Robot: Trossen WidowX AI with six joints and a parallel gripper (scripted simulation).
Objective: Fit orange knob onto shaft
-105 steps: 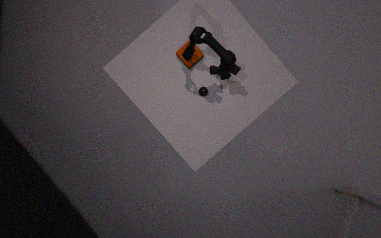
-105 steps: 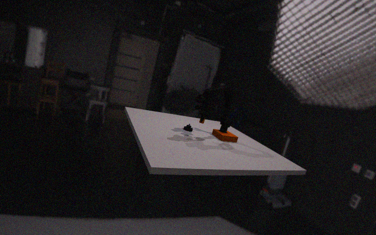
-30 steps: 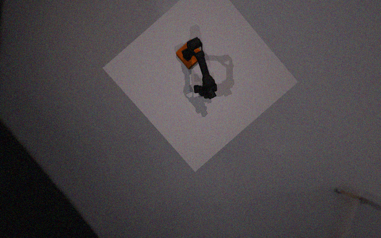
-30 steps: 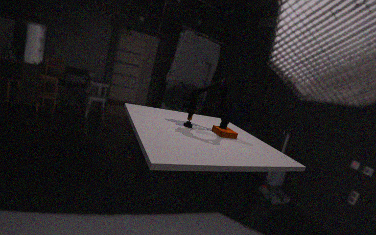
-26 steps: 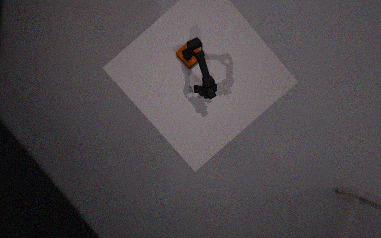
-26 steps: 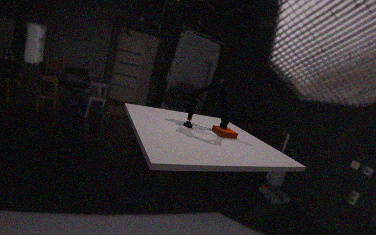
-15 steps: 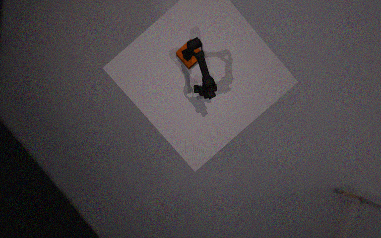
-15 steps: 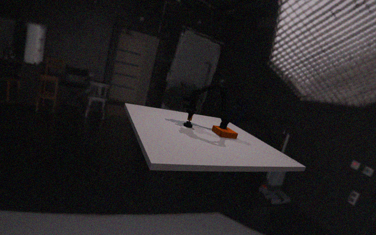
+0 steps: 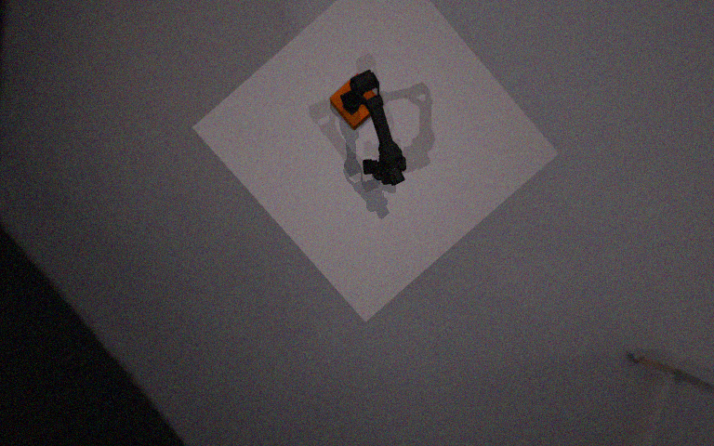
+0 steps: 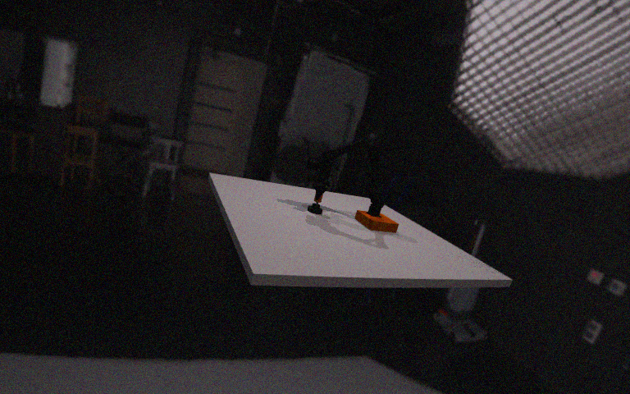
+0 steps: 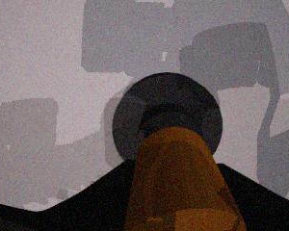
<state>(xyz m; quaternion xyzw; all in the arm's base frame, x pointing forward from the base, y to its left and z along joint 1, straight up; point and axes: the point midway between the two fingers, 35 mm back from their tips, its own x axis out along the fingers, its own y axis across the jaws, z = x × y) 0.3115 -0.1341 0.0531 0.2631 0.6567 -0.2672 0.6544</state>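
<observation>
My gripper tip is now 3 cm below the orange knob. Round my gripper tip: pedestal with D-shaped shaft 4 cm below.
</observation>
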